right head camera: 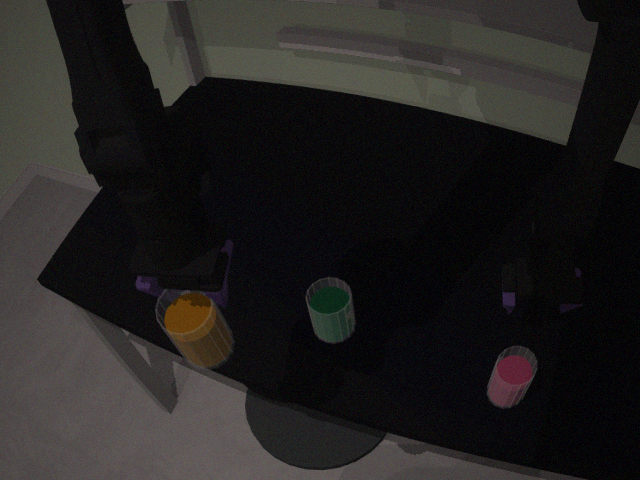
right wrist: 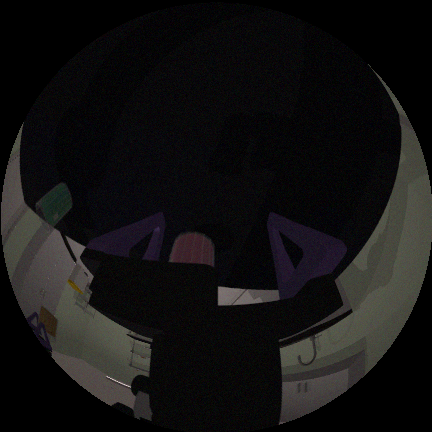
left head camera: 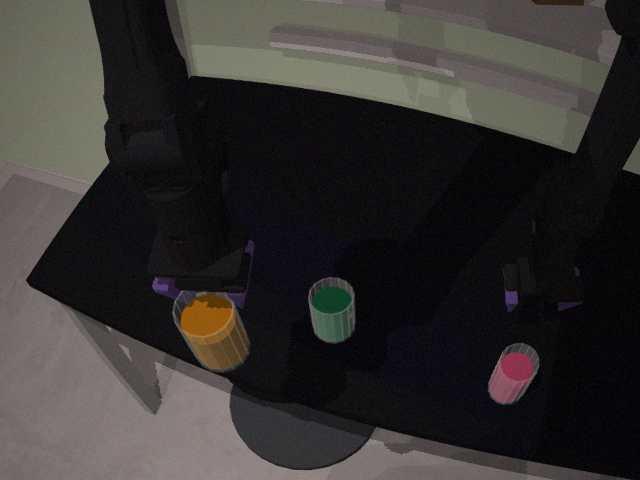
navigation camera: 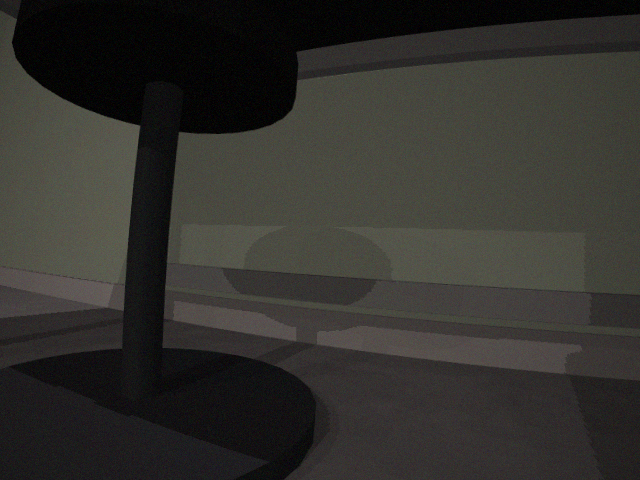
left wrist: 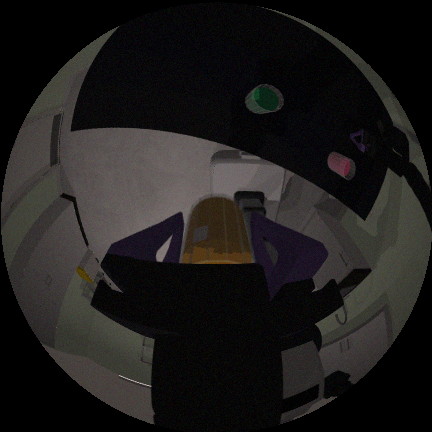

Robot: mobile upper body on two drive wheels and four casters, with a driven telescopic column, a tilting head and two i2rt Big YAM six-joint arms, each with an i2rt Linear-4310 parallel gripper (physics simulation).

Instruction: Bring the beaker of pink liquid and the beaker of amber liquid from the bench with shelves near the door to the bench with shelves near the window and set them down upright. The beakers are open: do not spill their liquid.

Labels:
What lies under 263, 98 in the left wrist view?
A green beaker.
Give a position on a pink beaker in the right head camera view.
At 515, 368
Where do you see a dark bench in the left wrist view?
191, 77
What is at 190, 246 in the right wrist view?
A pink beaker.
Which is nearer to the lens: the amber beaker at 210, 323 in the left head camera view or the green beaker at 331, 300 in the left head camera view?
The amber beaker.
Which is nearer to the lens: the amber beaker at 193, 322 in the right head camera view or the green beaker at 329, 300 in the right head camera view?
The amber beaker.

